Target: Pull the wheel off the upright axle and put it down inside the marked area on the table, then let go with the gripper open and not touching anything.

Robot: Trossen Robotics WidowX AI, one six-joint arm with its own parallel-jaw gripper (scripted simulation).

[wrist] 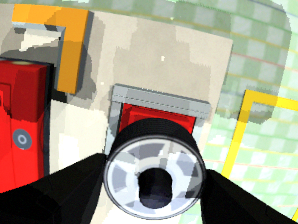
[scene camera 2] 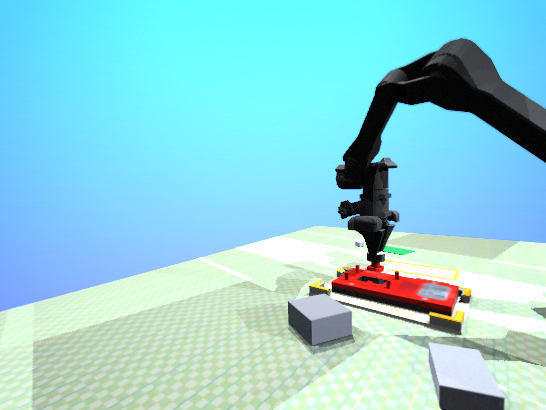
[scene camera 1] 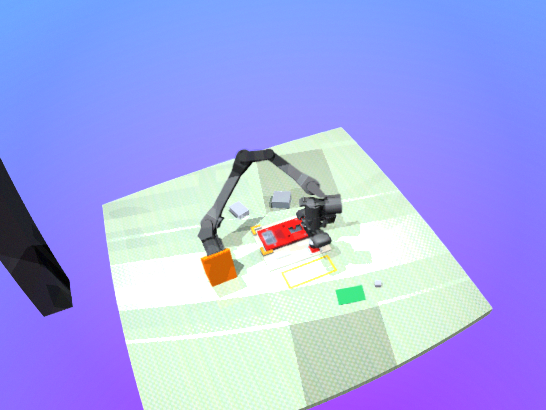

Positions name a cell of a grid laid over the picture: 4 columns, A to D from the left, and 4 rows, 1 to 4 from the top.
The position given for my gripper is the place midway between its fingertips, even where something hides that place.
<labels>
My gripper shows in the wrist view (C4), in scene camera 2 (C3) and in scene camera 1 (C3).
</labels>
